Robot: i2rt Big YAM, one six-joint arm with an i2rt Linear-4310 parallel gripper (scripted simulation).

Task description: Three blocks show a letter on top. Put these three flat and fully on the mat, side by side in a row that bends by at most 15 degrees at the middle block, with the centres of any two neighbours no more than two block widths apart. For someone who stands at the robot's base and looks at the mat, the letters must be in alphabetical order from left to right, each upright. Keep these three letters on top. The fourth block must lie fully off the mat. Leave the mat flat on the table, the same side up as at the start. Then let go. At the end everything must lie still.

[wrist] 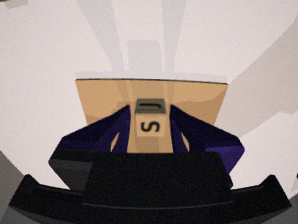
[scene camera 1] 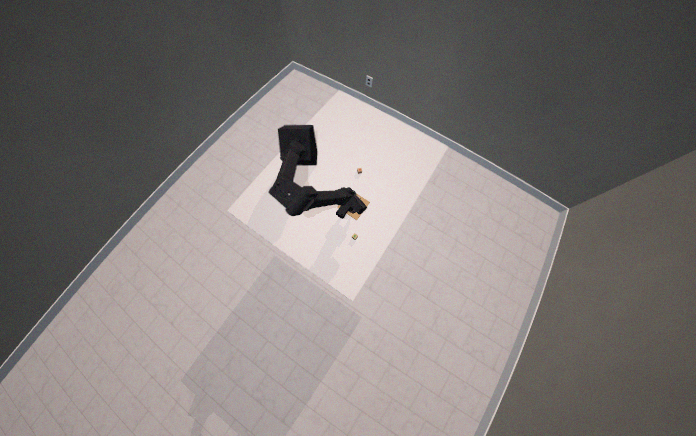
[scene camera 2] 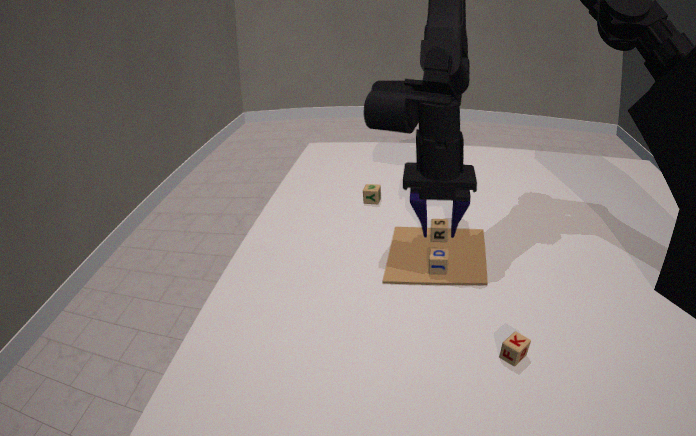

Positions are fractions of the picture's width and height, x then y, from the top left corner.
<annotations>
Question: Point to a letter block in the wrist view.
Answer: At 0.51, 0.52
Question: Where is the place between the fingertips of my gripper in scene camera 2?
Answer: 0.63, 0.54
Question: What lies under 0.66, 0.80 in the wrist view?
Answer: My gripper.
</annotations>
